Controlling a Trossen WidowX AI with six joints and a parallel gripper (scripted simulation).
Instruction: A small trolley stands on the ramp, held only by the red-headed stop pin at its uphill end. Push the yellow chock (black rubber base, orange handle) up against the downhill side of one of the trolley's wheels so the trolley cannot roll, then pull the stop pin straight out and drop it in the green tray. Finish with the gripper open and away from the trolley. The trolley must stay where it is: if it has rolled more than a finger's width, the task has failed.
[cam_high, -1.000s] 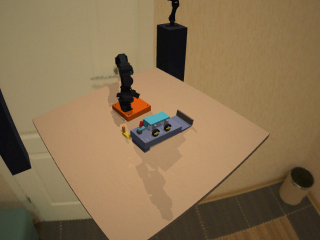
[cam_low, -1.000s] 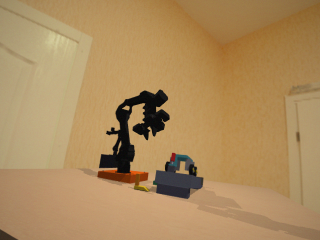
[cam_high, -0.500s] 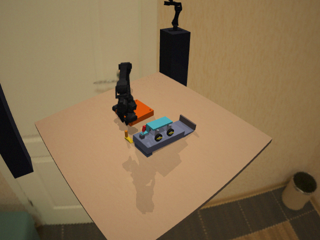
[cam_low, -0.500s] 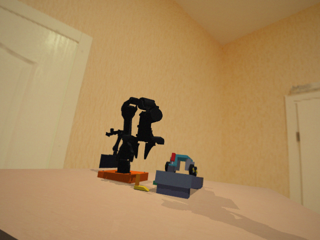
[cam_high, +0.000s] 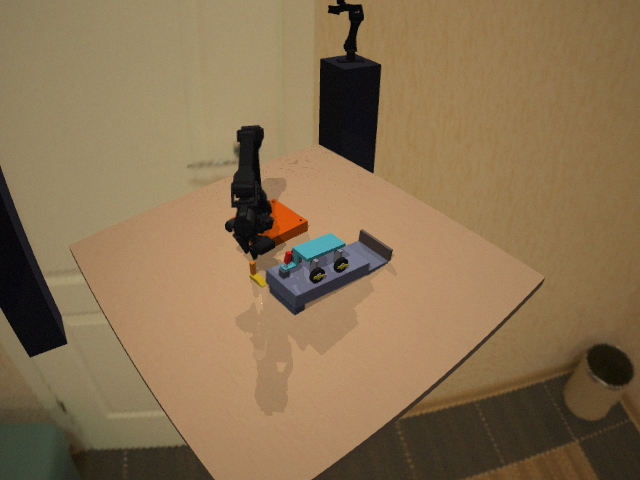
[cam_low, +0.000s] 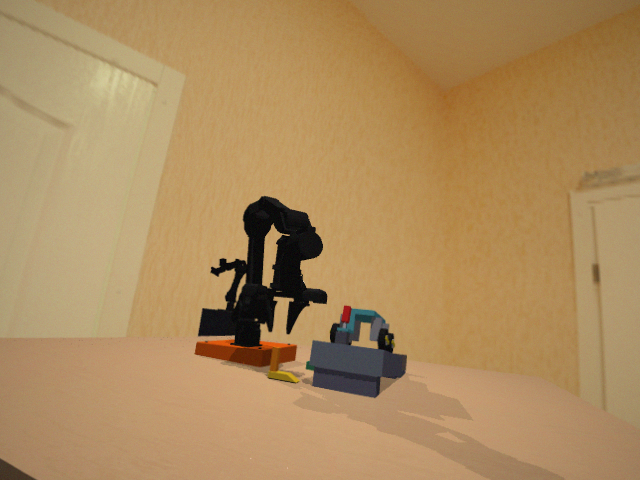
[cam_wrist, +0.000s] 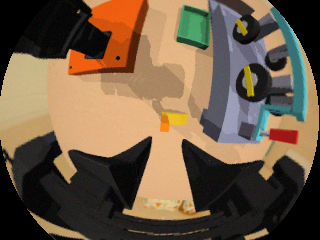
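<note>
My gripper tip is now 70 mm above the yellow chock, 20 mm short of it and 10 mm to the right of it. From my gripper tip the other things lie so: grey-blue ramp 170 mm to the left, 130 mm ahead, 50 mm below; teal trolley 170 mm to the left, 130 mm ahead, 20 mm above; red-headed stop pin 130 mm ahead, 60 mm to the left, 40 mm above.
</note>
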